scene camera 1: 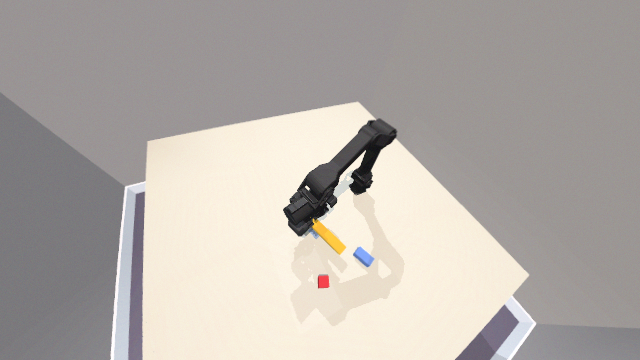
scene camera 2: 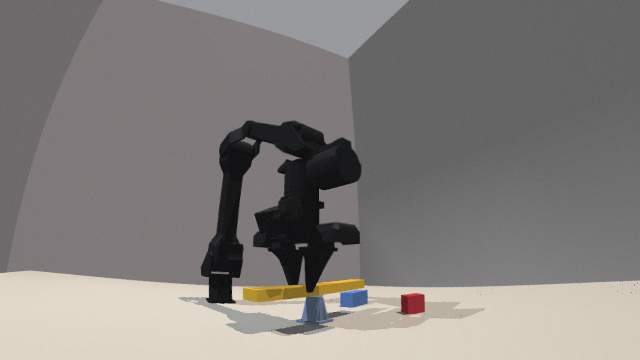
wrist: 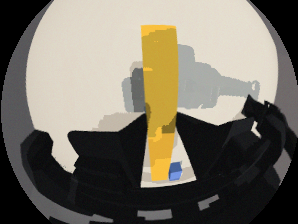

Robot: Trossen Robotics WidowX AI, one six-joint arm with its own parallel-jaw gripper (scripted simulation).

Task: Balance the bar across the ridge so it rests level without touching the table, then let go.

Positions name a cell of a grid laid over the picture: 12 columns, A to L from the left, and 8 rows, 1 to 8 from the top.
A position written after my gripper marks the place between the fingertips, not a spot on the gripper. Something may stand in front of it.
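Observation:
Visible to me is my gripper (scene camera 2: F7), (wrist: G5). I see a yellow bar too, with the bar (scene camera 2: E7), (wrist: G2) showing in scene camera 2 and in the wrist view, as my gripper does.

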